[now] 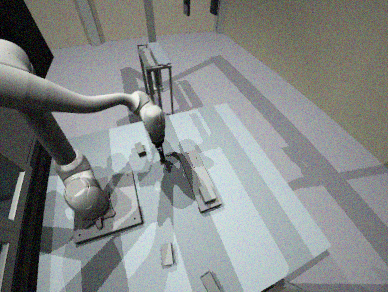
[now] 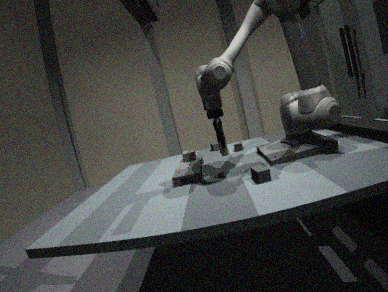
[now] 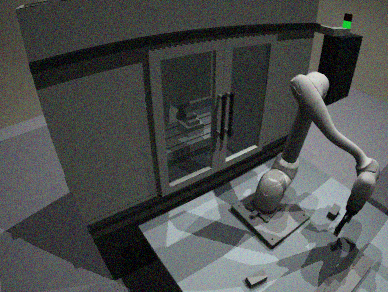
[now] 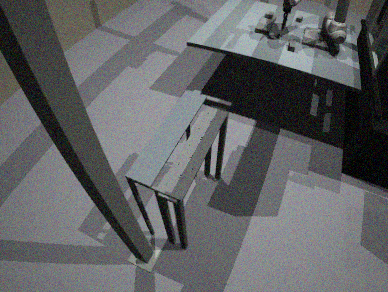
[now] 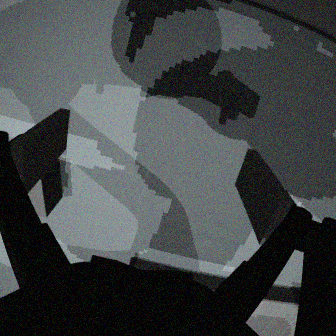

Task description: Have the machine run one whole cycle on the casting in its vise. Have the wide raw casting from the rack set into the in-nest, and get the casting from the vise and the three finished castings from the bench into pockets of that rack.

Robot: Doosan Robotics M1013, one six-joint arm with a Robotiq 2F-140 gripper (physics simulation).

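Places are measured from the arm's base along level axes (x ahead, y left, z up), in millimetres.
Pixels of known places: gripper, fingertip midpoint: [image 2: 224, 154] [image 3: 341, 228] [image 4: 283, 28] [image 5: 154, 147]; arm's base, origin of the base link: [image 1: 97, 208] [image 2: 300, 140] [image 3: 263, 207] [image 4: 327, 37].
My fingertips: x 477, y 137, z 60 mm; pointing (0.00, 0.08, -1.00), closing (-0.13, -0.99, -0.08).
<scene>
Ahead of a thing's pixels: the offset from my fingertips to its top centre. "*": to the spot under its first point. Level surfaces: height alone.
My gripper [image 1: 162, 160] [image 2: 224, 151] [image 3: 338, 234] [image 5: 154, 147] is open and empty, low over the bench between the nest plate {dx +165, dy -238, dz -54 mm} [image 1: 190, 159] [image 2: 181, 178] and one loose casting {dx -101, dy +180, dz -58 mm} [image 1: 141, 149] [image 2: 260, 174] [image 3: 333, 212]. Another casting {dx +144, dy -376, dz -8 mm} [image 1: 207, 192] [image 2: 189, 156] [image 4: 268, 15] lies on one end of the nest plate. A second loose casting {dx -209, dy -547, dz -58 mm} [image 1: 168, 254] [image 2: 238, 147] [image 3: 256, 279] and a third loose casting {dx -83, dy -775, dz -58 mm} [image 1: 210, 281] [image 2: 215, 147] lie farther along the bench. The vise [image 3: 190, 120] shows dimly behind the machine's door glass; its casting is hard to make out. The rack [image 1: 172, 90] [image 4: 160, 150] shows no clear casting.
The machine's double doors {* dx -941, dy -92, dz +403 mm} [image 3: 218, 112] are shut, and a lamp {* dx -623, dy +1146, dz +947 mm} [image 3: 347, 24] glows green. The arm's base plate [image 1: 132, 202] [image 3: 270, 234] lies beside the gripper. A thick post [image 4: 75, 115] stands beside the rack, which is apart from the bench {dz -108 mm} [image 4: 235, 47].
</scene>
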